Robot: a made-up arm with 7 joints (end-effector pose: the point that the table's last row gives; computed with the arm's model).
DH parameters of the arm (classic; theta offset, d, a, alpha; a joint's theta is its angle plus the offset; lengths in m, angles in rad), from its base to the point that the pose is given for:
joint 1: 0 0.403 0 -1.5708
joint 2: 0 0 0 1.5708
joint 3: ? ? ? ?
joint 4: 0 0 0.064 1.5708
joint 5: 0 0.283 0 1.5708
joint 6: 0 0 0.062 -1.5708
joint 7: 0 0.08 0 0
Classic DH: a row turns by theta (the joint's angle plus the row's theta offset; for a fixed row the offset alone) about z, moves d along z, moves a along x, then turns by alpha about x.
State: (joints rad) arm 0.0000 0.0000 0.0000 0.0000 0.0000 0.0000 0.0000
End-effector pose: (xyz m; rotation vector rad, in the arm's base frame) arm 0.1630 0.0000 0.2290 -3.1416 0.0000 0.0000
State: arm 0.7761 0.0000 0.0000 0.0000 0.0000 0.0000 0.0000
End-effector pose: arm 0.1163 0.1142 0.2290 -2.9080 -1.1887 0.0000
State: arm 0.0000 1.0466 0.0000 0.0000 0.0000 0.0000 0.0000
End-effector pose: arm -0.0691 0.0000 0.1748 -2.7212 0.0000 1.5700
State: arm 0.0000 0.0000 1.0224 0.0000 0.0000 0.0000 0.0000
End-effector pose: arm 0.0850 0.1391 0.2290 -2.7400 -1.5369 0.0000
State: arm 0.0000 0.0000 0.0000 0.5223 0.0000 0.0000 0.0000
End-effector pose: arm 0.3273 0.0000 0.3403 -3.0351 0.0000 -0.8111
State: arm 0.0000 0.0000 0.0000 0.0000 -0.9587 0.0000 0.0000
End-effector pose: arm 0.1366 0.0507 0.2290 -2.7875 -1.4489 0.0000
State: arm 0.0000 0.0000 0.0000 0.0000 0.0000 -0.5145 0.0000
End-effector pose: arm 0.1943 0.0000 0.2699 -3.0382 0.0000 -0.7993
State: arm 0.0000 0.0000 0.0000 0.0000 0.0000 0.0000 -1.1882
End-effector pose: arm 0.1630 0.0000 0.2290 -2.6033 -1.7585 0.0000
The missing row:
joint 3: 0 0.189 0.037 1.5708
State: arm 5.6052 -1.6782 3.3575 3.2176 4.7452 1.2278 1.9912
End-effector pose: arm -0.3899 0.3969 0.3838 -1.8040 -0.7088 -1.0024
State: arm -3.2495 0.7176 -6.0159 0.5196 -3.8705 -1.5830 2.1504
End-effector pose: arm -0.1183 0.0240 0.2987 -1.3404 0.7812 -0.3135
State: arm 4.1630 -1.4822 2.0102 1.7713 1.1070 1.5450 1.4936
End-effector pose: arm 0.4204 0.1002 0.2078 1.7550 -2.0439 -0.2198
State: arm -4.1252 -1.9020 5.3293 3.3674 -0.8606 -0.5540 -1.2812
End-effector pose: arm 0.0999 -0.4562 0.2194 1.3703 -1.2872 0.8443
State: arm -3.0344 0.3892 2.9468 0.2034 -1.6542 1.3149 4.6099
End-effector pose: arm 0.2176 -0.0719 0.3234 0.3996 2.1656 -1.6401
